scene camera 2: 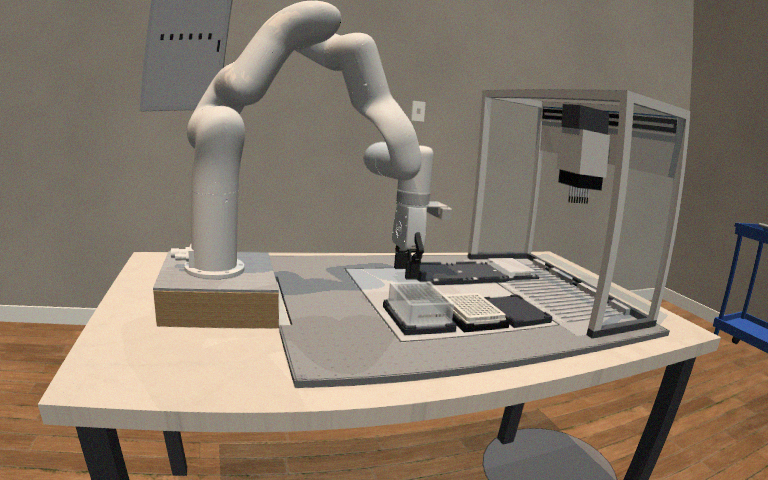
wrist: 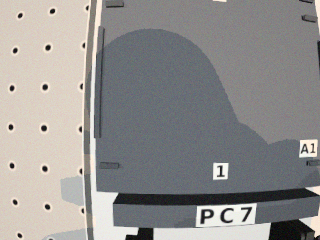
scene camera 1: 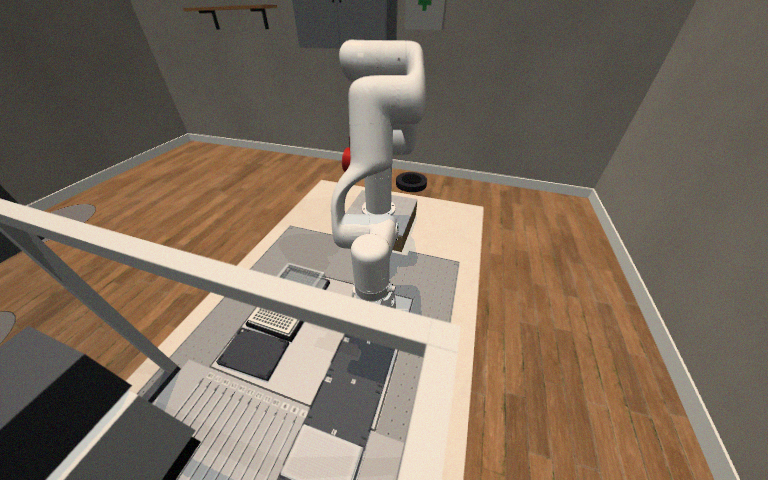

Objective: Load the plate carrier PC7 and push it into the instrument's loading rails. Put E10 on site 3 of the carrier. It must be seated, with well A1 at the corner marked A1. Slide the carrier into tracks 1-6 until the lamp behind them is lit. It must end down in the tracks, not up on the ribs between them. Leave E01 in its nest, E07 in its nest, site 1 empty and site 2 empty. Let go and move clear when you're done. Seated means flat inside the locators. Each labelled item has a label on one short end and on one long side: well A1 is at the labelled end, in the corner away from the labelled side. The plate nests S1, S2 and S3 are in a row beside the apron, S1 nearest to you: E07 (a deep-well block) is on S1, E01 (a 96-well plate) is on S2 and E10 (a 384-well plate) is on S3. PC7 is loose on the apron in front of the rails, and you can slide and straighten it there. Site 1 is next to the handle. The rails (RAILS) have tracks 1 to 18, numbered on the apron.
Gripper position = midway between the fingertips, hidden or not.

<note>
In view: my gripper (scene camera 2: 405,273), a plate carrier PC7 (scene camera 2: 456,274), a deep-well block E07 (scene camera 2: 430,309) and a plate nest S3 (scene camera 1: 251,352).
The plate carrier PC7 is seen too in the wrist view (wrist: 198,119). The deep-well block E07 shows as well in scene camera 1 (scene camera 1: 317,279). The plate nest S3 shows as well in scene camera 2 (scene camera 2: 518,308). The wrist view misses the deep-well block E07: it is out of frame.
</note>
